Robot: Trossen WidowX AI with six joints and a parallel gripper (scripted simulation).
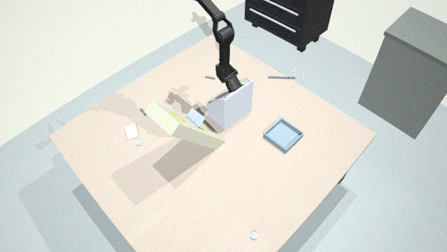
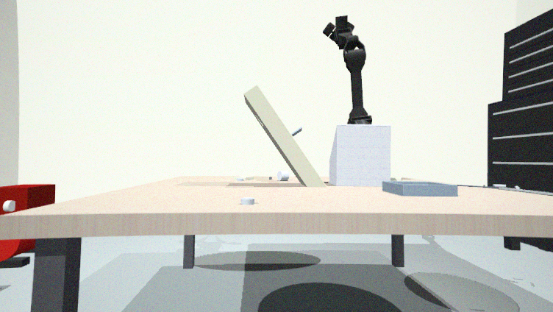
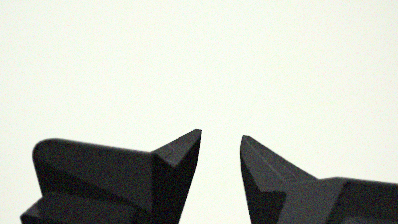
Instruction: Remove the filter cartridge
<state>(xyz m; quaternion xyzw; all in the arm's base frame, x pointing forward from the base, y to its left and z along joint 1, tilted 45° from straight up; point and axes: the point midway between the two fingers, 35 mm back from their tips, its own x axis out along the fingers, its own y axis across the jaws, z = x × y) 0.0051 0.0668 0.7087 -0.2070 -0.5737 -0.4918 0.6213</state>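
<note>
The white round filter cartridge lies 40 cm ahead of my gripper tip, 48 cm to the left of it and 48 cm below it. Round my gripper tip: blue-grey tray: 3 cm behind, 77 cm to the left, 75 cm below.
</note>
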